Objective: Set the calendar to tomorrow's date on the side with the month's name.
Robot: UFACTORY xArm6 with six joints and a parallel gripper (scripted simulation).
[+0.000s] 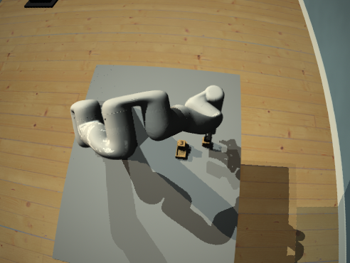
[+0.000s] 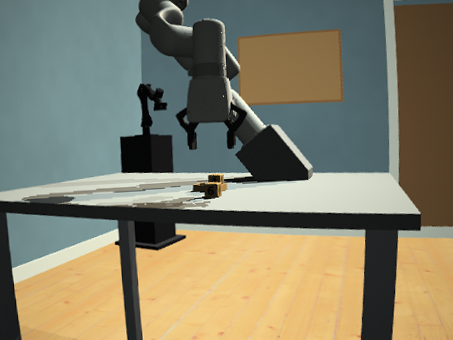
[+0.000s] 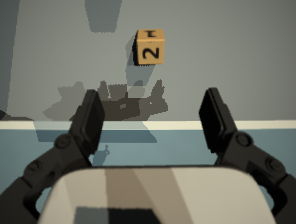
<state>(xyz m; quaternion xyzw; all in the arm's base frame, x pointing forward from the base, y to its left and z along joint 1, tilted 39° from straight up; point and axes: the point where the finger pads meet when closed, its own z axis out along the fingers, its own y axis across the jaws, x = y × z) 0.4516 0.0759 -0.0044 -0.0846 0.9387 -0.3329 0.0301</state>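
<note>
My hand is 100 mm above the wooden number cube. Round my hand: wooden calendar tray 110 mm below, 100 mm behind, 60 mm to the right.
</note>
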